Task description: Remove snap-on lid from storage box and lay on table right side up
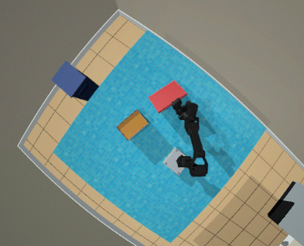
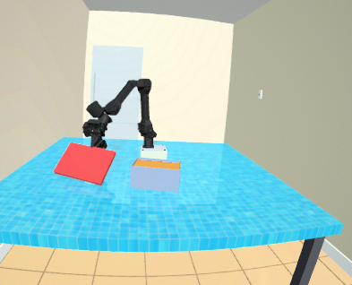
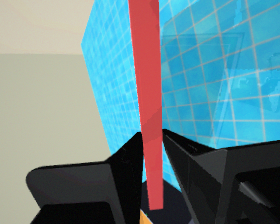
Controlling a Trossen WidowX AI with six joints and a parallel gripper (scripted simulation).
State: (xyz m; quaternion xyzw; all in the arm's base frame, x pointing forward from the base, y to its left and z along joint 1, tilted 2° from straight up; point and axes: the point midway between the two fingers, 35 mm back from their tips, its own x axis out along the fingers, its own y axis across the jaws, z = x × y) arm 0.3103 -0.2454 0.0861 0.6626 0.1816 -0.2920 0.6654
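Now: gripper tip 60 mm short of the red lid, 20 mm to the left of it and 40 mm above it. Also, from my gripper tip: storage box (100 mm ahead, 300 mm to the left, 70 mm below).
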